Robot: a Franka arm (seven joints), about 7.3 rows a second.
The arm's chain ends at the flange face. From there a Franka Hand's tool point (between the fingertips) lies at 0.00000 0.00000 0.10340 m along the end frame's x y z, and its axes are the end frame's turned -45 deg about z.
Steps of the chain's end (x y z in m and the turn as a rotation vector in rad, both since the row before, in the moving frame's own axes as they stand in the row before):
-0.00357, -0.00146, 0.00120, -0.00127, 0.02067, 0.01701
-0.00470, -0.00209, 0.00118, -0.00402, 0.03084, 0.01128
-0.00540, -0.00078, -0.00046, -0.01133, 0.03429, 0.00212
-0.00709, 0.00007, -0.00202, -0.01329, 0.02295, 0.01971
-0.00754, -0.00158, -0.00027, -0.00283, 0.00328, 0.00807
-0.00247, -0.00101, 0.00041, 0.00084, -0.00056, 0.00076
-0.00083, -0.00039, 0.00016, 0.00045, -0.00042, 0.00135
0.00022, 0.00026, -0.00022, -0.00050, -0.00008, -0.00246
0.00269, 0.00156, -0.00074, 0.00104, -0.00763, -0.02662
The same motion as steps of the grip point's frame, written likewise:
-0.00009, -0.00194, 0.00118, -0.01551, 0.01372, 0.01701
0.00010, -0.00224, 0.00113, -0.02465, 0.01896, 0.01128
-0.00159, -0.00103, -0.00053, -0.03226, 0.01624, 0.00212
-0.00438, -0.00231, -0.00206, -0.02563, 0.00683, 0.01971
-0.00418, -0.00600, -0.00027, -0.00432, 0.00032, 0.00807
-0.00101, -0.00256, 0.00041, 0.00099, 0.00020, 0.00076
-0.00031, -0.00093, 0.00016, 0.00062, 0.00002, 0.00135
-0.00007, 0.00037, -0.00022, -0.00030, -0.00041, -0.00246
0.00031, 0.00238, -0.00074, 0.00613, -0.00466, -0.02662

